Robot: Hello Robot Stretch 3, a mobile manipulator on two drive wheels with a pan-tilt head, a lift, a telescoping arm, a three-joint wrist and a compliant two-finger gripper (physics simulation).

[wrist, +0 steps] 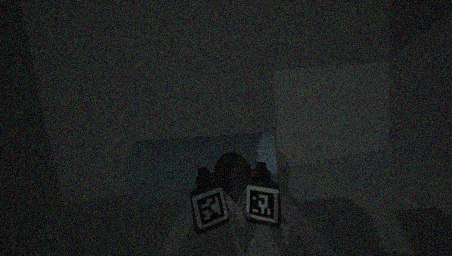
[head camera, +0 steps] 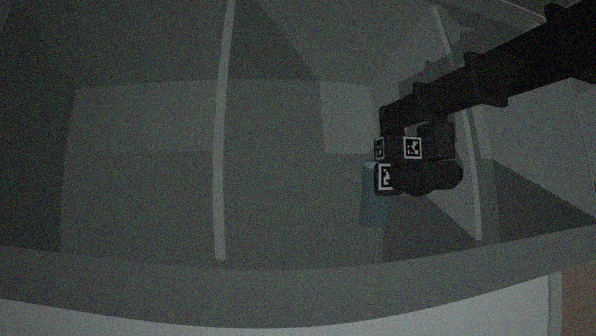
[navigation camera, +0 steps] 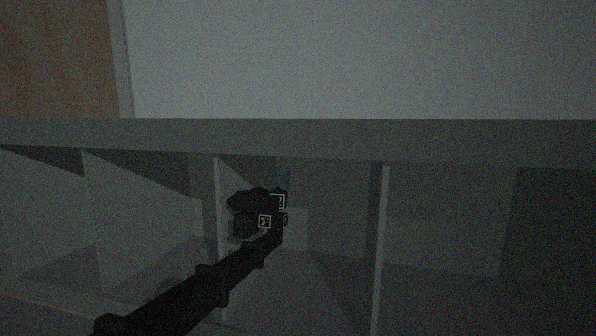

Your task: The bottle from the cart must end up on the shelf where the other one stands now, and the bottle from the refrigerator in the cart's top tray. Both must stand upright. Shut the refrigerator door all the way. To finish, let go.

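Places are measured from the robot's base along level axes (x back, y left, z down), in centimetres.
Where they show: gripper, fingertip midpoint: [wrist: 231, 171].
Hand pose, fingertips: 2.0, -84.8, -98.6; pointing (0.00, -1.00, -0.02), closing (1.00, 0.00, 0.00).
Note:
After its pixels a point has its place, as x, y, z.
A blue bottle [head camera: 372, 200] {-2.1, -88.7, -98.7} [navigation camera: 283, 172] {-5.8, -89.2, -98.5} [wrist: 167, 167] {-3.9, -88.7, -98.2} with a paler end is beside the gripper's dark body in the head view. Its long axis runs along the pale divider strips; whether it is upright or on its side is hard to tell. In the wrist view it runs across, behind the fingertips. My gripper [wrist: 231, 171] {2.0, -84.8, -98.6} is shut, its pads together in front of the bottle's side, with no part of the bottle visible between them. In the head and navigation views its fingertips are hidden. The cart, the second bottle and the refrigerator door cannot be made out.
A pale divider strip [head camera: 219, 150] {4.8, -56.1, -131.0} [navigation camera: 380, 240] {7.3, -56.6, -131.2} stands in the grey enclosure. Another strip [head camera: 472, 175] {1.9, -55.5, -93.0} [navigation camera: 217, 200] {2.1, -55.5, -92.4} is close to the wrist. A wide grey edge [head camera: 250, 295] {-12.5, -50.4, -128.0} [navigation camera: 350, 137] {-13.5, -50.2, -123.9} borders the enclosure. The dark arm [head camera: 490, 75] {9.8, -30.0, -108.6} [navigation camera: 185, 300] {8.5, -25.6, -108.3} reaches in past the nearer strip.

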